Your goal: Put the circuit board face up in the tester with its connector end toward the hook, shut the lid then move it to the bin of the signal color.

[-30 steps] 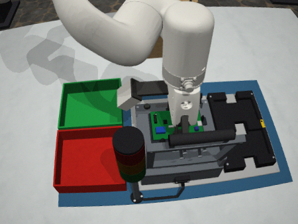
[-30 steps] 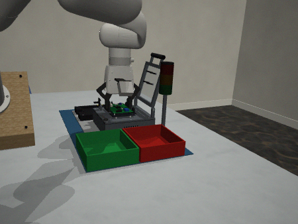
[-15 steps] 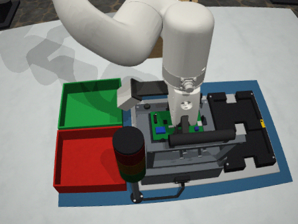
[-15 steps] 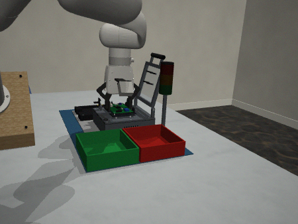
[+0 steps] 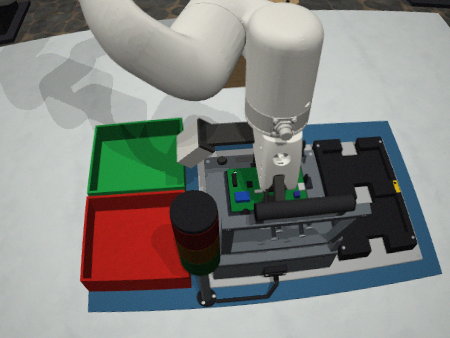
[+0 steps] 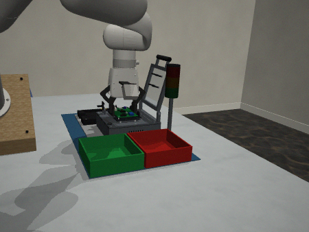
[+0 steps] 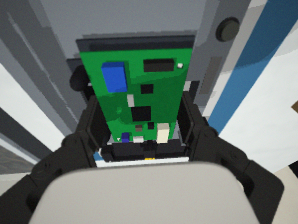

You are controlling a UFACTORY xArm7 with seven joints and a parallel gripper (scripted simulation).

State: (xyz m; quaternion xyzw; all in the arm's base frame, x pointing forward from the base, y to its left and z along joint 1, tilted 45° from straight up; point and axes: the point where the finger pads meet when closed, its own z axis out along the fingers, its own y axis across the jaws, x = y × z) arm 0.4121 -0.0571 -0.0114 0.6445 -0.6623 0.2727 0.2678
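Now: hand right at the green circuit board. From my hand the other things lie so: tester plate 1 cm ahead, 1 cm to the left, 1 cm below; then tester lid 12 cm ahead, 10 cm above; then latch hook 6 cm behind, 6 cm to the left, 1 cm above.
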